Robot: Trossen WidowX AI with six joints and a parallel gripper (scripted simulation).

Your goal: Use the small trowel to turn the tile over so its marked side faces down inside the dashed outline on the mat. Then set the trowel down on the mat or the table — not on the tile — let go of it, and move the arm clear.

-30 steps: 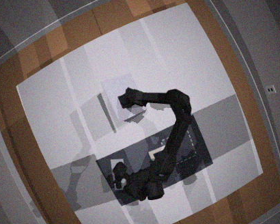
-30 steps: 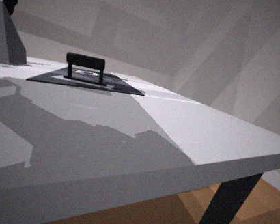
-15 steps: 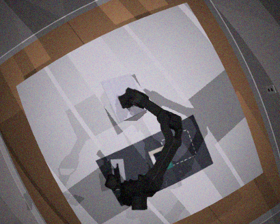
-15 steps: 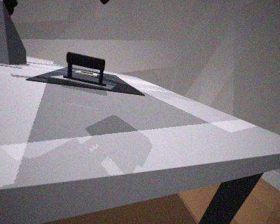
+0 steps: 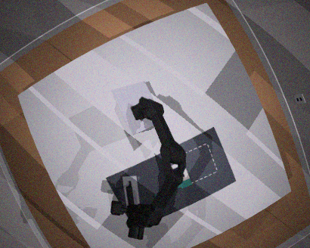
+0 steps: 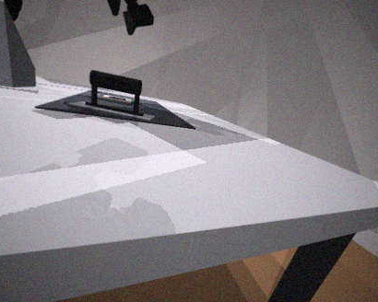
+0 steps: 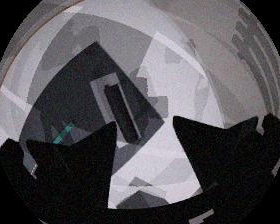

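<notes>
Right now the trowel is 1 cm ahead of my gripper tip, 1 cm to the right of it and 16 cm below it. Also, from my gripper tip: tile (2 cm behind, 27 cm to the left, 19 cm below); then dark mat (2 cm ahead, 23 cm to the left, 22 cm below).
</notes>
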